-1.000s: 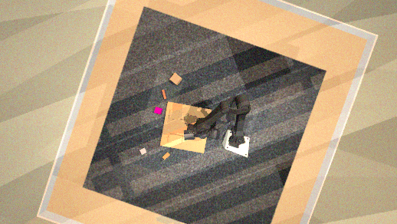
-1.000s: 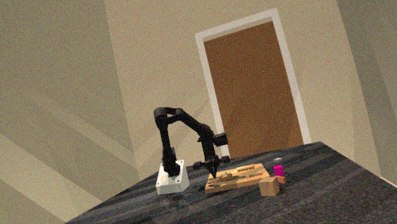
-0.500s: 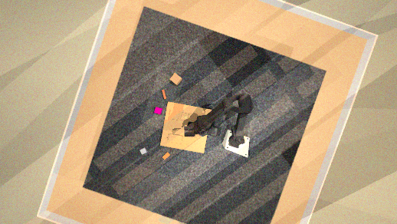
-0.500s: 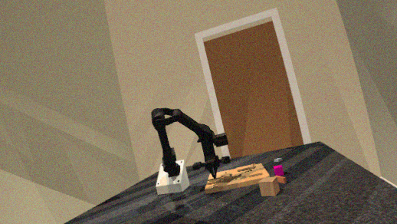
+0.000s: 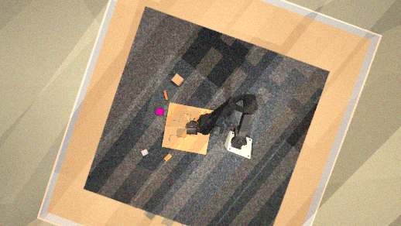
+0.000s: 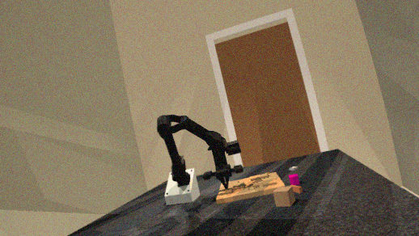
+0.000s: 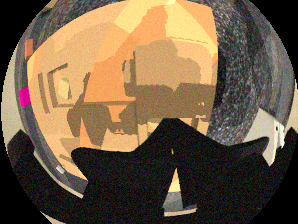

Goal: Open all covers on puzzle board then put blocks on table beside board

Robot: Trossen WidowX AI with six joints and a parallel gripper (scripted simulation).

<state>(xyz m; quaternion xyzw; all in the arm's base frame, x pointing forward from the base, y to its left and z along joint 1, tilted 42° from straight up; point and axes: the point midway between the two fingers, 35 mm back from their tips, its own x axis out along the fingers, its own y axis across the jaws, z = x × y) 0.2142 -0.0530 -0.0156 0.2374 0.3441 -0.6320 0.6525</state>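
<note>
Now: gripper tip 10 cm short of the tan wooden puzzle board and 5 cm to the right of it. Round my gripper tip: tan cube (26 cm ahead, 23 cm to the right); magenta block (31 cm ahead); orange block (31 cm ahead, 11 cm to the right, 1 cm below).
</note>
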